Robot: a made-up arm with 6 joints.
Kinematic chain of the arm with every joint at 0, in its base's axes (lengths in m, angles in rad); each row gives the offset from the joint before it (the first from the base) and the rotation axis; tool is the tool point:
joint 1: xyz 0 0 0.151 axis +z
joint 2: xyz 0 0.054 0 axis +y
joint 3: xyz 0 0 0.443 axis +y
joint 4: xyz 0 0 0.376 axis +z
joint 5: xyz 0 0 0 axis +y
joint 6: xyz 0 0 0.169 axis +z
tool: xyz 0 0 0
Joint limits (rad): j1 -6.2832..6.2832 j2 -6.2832..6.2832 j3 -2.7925..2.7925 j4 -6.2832..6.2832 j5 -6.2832..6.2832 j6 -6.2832..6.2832
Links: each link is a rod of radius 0.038 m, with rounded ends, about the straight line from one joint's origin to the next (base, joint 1, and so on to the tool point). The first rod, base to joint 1, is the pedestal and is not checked.
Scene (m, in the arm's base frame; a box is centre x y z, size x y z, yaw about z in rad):
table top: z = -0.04
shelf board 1: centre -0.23 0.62 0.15 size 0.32 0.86 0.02 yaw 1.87
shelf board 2: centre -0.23 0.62 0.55 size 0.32 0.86 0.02 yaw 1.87
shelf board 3: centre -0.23 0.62 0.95 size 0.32 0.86 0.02 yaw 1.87
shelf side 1: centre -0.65 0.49 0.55 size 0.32 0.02 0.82 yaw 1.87
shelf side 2: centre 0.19 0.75 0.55 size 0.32 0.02 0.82 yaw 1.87
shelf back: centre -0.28 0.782 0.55 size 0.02 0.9 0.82 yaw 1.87
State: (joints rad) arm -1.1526 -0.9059 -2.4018 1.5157 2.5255 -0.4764
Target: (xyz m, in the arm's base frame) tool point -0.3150 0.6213 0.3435
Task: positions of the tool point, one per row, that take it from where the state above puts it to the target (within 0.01 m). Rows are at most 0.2 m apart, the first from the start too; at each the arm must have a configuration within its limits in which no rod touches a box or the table.
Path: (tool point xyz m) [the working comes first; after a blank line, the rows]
Joints at the target: -0.8192 -0.8447 -1.2706 1.0099 1.7761 -0.4764
Straight joint move there: touches shelf board 1.

1: 0.0761 0.3777 0.2279
2: 0.1410 0.3940 0.2837
3: 0.2011 0.3907 0.3581
4: 0.1144 0.4979 0.3568
5: -0.0071 0.5781 0.3539
6: -0.1543 0.6215 0.3493
7: -0.3150 0.6213 0.3435

